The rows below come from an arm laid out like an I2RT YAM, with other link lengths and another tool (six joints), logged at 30 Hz.
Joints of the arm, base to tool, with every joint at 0 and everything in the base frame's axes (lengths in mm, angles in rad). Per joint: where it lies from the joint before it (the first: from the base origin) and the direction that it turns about. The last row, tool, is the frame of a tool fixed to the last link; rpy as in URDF.
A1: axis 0 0 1 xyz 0.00 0.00 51.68
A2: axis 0 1 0 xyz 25.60 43.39 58.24
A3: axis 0 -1 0 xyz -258.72 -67.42 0.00
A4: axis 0 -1 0 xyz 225.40 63.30 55.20
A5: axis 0 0 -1 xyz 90.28 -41.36 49.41
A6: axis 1 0 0 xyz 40.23 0.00 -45.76
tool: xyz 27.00 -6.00 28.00 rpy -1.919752 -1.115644 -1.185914
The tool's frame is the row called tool.
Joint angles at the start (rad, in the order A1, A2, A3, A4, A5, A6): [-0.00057, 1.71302, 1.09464, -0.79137, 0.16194, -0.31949]
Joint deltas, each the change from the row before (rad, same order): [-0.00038, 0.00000, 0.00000, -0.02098, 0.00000, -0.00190]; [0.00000, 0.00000, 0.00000, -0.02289, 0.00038, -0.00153]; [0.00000, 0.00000, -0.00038, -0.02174, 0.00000, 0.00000]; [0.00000, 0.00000, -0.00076, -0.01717, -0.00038, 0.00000]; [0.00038, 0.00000, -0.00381, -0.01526, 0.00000, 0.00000]
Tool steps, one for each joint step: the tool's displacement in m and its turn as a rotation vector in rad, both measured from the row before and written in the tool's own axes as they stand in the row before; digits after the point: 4 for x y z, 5 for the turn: [-0.0031, 0.0003, 0.0012, -0.00302, -0.02064, -0.00447]; [-0.0034, 0.0002, 0.0013, -0.00354, -0.02243, -0.00470]; [-0.0033, 0.0002, 0.0013, -0.00280, -0.02171, -0.00316]; [-0.0027, 0.0002, 0.0012, -0.00190, -0.01764, -0.00262]; [-0.0031, 0.0000, 0.0019, -0.00245, -0.01866, -0.00309]
